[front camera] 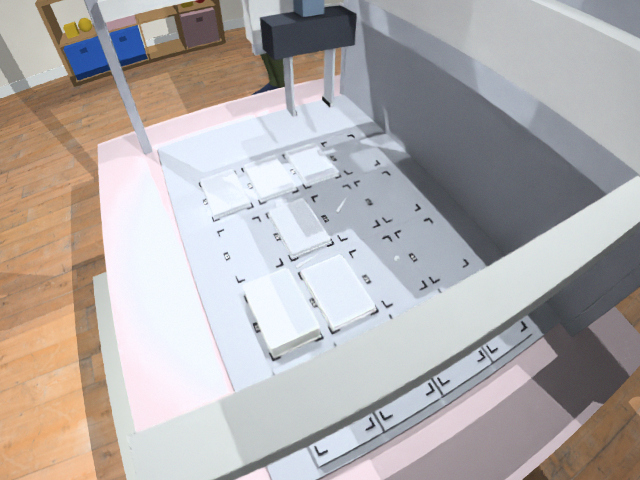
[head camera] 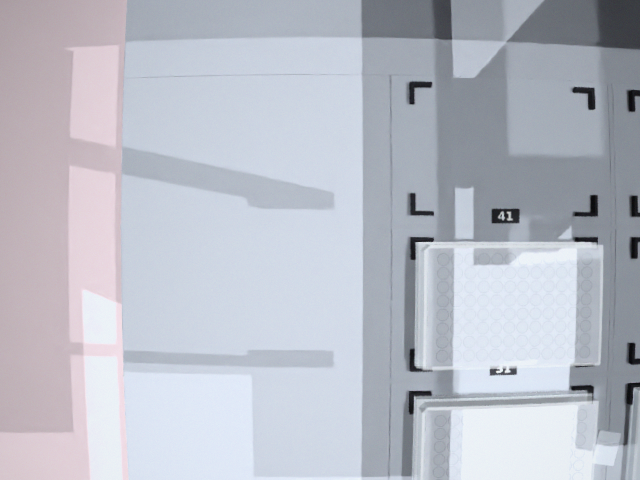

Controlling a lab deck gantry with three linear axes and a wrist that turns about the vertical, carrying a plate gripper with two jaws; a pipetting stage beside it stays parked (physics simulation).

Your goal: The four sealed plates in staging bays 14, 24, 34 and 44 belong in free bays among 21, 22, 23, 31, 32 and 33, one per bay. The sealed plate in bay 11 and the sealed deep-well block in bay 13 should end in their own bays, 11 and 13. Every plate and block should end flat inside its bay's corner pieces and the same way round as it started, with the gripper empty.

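Places are measured from the robot's base along level axes (x up, y right, z ahead), in centimetres.
Pixels of known places: gripper, fingertip midpoint: [front camera: 309, 107]; robot's base, origin of the base link: [front camera: 200, 183].
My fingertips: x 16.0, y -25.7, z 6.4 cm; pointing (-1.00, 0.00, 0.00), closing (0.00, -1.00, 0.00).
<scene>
For each thing: its middle in the pictures, then the offset to it from my fingertips. "spot": a spot on its surface instead.
- bay 11, surface spot: [front camera: 225, 194] spot: dz +1.5, dx -14.6, dy +21.4 cm
- bay 21, surface spot: [head camera: 516, 444] [front camera: 274, 174] spot: dz +0.4, dx -14.6, dy +9.4 cm
- bay 31, surface spot: [head camera: 509, 310] [front camera: 309, 160] spot: dz -0.4, dx -14.6, dy +0.2 cm
- bay 22, surface spot: [front camera: 299, 227] spot: dz +17.3, dx -14.6, dy +10.9 cm
- bay 23, surface spot: [front camera: 338, 291] spot: dz +33.4, dx -14.6, dy +10.9 cm
- sealed deep-well block, body centre: [front camera: 280, 311] dz +32.8, dx -13.9, dy +21.4 cm
- thin white stick, body centre: [front camera: 341, 204] dz +14.8, dx -15.7, dy -0.2 cm
- small round thing, body centre: [front camera: 397, 258] dz +31.6, dx -15.8, dy -3.0 cm
- white tag, body centre: [head camera: 606, 448] dz +8.2, dx -16.0, dy +11.0 cm
My gripper [front camera: 311, 109] is open and empty above the far end of the deck; it does not show in the head view. Sealed plates lie in bay 11 [front camera: 225, 194], bay 21 [front camera: 270, 178] [head camera: 516, 444], bay 31 [front camera: 312, 164] [head camera: 509, 310], bay 22 [front camera: 299, 227] and bay 23 [front camera: 338, 291]. The sealed deep-well block [front camera: 281, 311] sits in bay 13. All look flat within their corner pieces, though some corners are hidden. The staging bays' front edges show bare corner pieces [front camera: 384, 416]; the rail hides the rest.
A pale front rail [front camera: 361, 356] crosses above the near deck. A thin white stick [front camera: 341, 205] lies in bay 32, another [front camera: 308, 261] between bays 22 and 23, and a small round thing [front camera: 397, 258] in bay 33. A white tag [head camera: 606, 447] lies beside bay 21.
</scene>
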